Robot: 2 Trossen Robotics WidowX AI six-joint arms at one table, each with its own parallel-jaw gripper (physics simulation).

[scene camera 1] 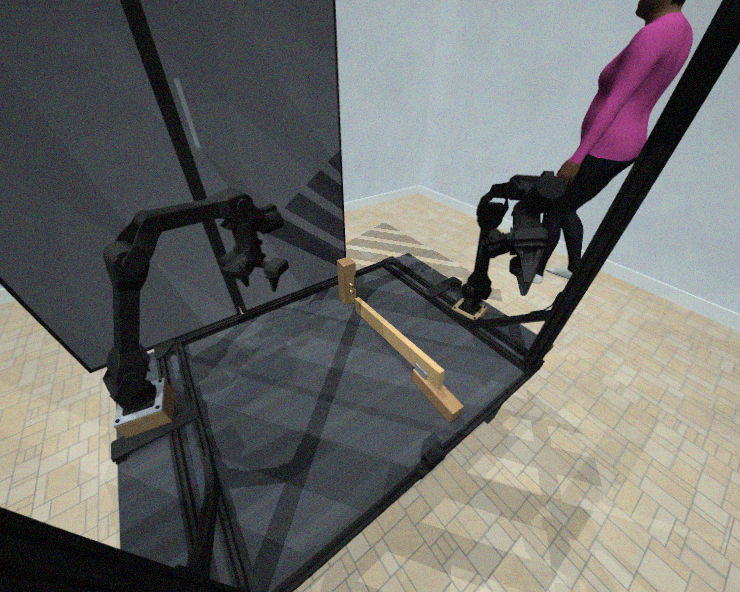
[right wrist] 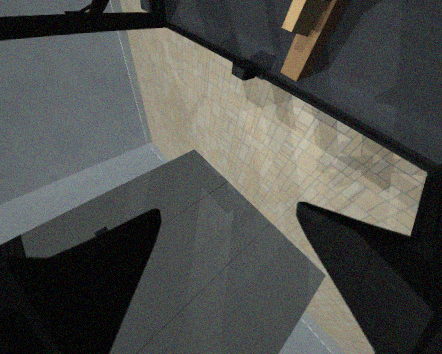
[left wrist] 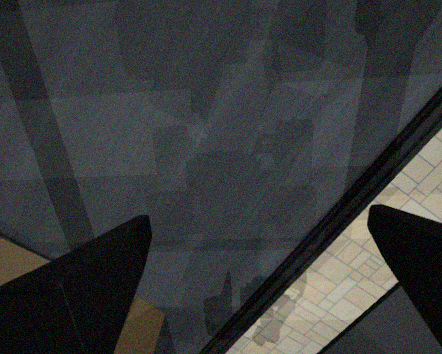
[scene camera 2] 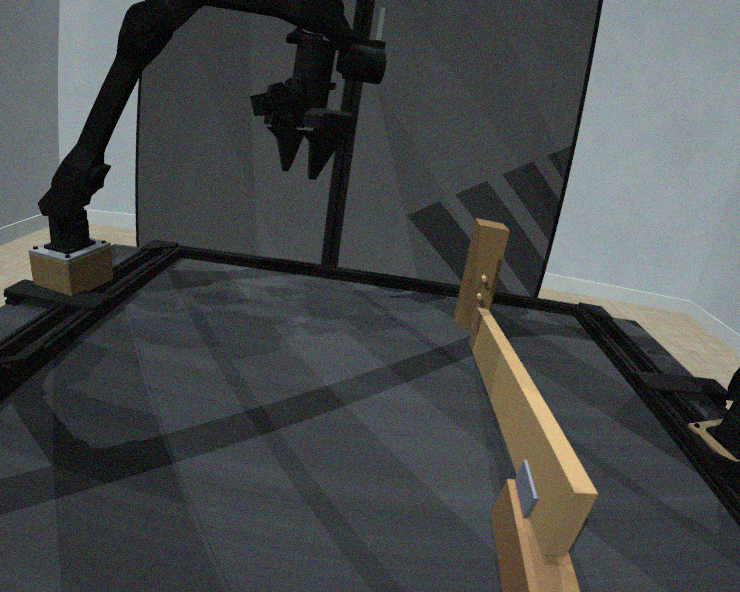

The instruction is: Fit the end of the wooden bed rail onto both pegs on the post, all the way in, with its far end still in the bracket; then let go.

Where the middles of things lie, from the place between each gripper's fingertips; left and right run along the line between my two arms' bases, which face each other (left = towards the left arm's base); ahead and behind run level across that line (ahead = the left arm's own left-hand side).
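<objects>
The wooden bed rail (scene camera 2: pixel 565 493) is 240 mm ahead of my right hand, 180 mm to the left of it and 300 mm below it. Also from my right hand, the wooden post (scene camera 2: pixel 488 242) is 220 mm to the left, 520 mm ahead and 270 mm below.
Relative to the wooden post, my left gripper is 100 mm short of it, 300 mm to the left of it and 130 mm above it. The wooden bed rail is 160 mm below my left hand, 340 mm to the right of it and 190 mm behind it.
</objects>
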